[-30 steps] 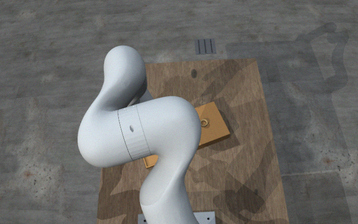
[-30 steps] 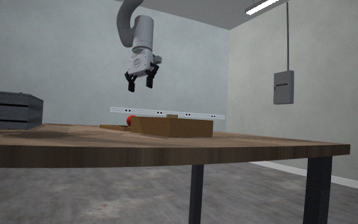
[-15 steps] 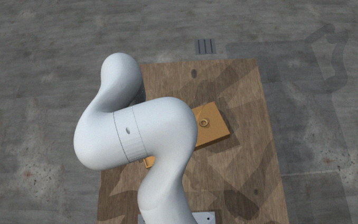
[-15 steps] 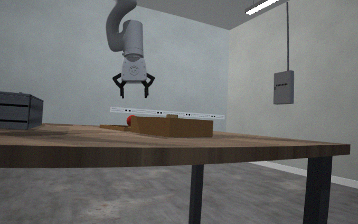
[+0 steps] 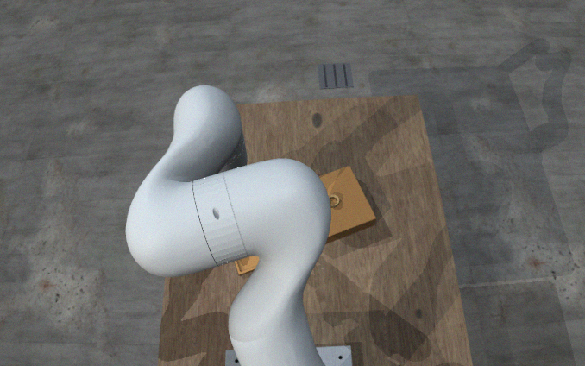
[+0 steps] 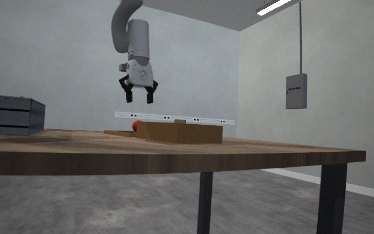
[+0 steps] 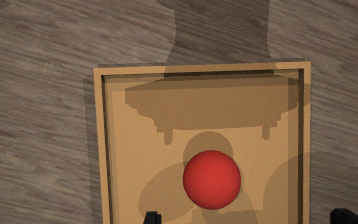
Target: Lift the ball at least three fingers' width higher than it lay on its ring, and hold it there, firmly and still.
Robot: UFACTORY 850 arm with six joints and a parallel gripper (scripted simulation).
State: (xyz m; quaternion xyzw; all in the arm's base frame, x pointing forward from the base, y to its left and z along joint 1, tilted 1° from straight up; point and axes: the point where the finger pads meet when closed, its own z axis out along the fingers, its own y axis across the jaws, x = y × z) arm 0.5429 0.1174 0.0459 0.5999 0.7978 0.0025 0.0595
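My gripper is now 100 mm above the red ball. From my hand the other things lie so: shallow orange tray 130 mm below; orange block 220 mm to the right, 90 mm below, 70 mm ahead.
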